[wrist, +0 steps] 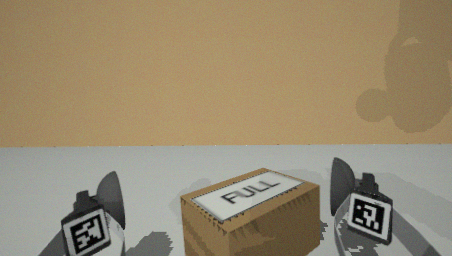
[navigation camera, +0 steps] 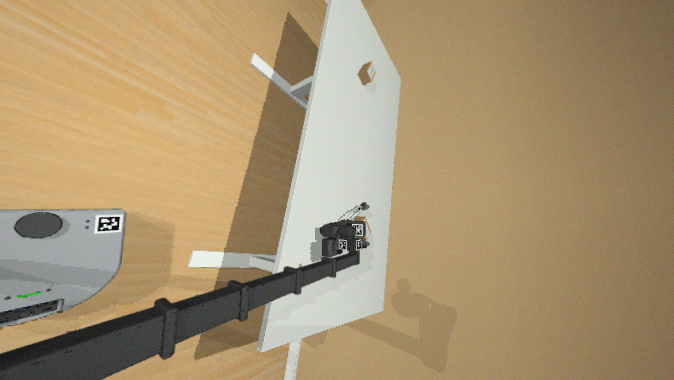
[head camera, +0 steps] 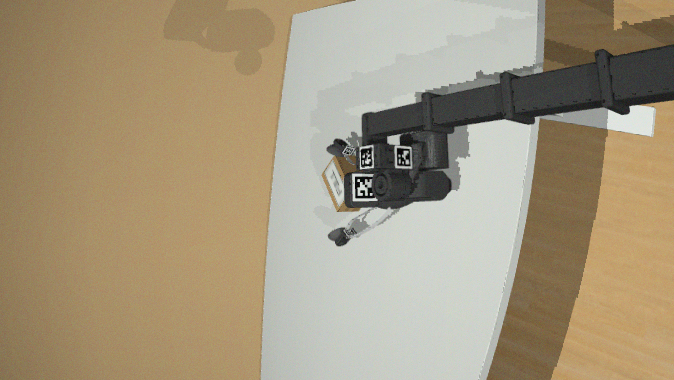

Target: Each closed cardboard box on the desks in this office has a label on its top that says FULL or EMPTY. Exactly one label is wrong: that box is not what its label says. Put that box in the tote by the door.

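Where they show: gripper, fingertip midpoint: (wrist: 226,183) (navigation camera: 367,224) (head camera: 332,192); robot's base, origin of the base link: (navigation camera: 41,223).
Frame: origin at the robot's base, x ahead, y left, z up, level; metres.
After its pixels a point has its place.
Note:
A closed cardboard box (head camera: 334,183) @[x -0.036, y -0.842, z 0.771 m] (navigation camera: 361,219) @[x 0.005, y -0.819, z 0.761 m] (wrist: 272,235) @[x -0.046, y -0.808, z 0.753 m] stands upright on the white desk (head camera: 400,300) @[x 0.178, y -0.709, z 0.720 m] (navigation camera: 345,150) @[x 0.308, y -0.753, z 0.720 m] (wrist: 30,200) @[x 0.242, y -0.962, z 0.720 m]. Its top label reads FULL in the wrist view. My gripper (head camera: 339,191) @[x -0.018, y -0.841, z 0.776 m] (navigation camera: 365,225) @[x -0.018, y -0.841, z 0.776 m] (wrist: 226,183) @[x -0.018, y -0.841, z 0.776 m] is open, with one finger on each side of this box and a visible gap to each. The gripper body hides part of the box in the head and navigation views. A second cardboard box (navigation camera: 366,73) @[x 0.703, y -0.865, z 0.764 m] stands toward the desk's other end; its label is too small to read. The tote does not show in these views.
A tan wall (head camera: 125,200) @[x -0.009, y -1.285, z 1.115 m] (navigation camera: 525,175) @[x 0.212, y -1.330, z 1.340 m] (wrist: 200,65) @[x 0.037, y -1.294, z 0.926 m] runs along the desk's far edge. My telescoping arm (head camera: 470,107) @[x -0.100, y -0.396, z 0.884 m] (navigation camera: 200,312) @[x -0.095, y -0.149, z 0.889 m] reaches over the desk's near edge. White desk legs (navigation camera: 207,259) @[x -0.215, y -0.498, z 0.025 m] (navigation camera: 265,68) @[x 0.995, y -0.796, z 0.025 m] extend onto the wooden floor (navigation camera: 150,125) @[x 0.423, y -0.244, z 0.000 m] beside my base (navigation camera: 75,255) @[x -0.096, y -0.069, z 0.160 m].

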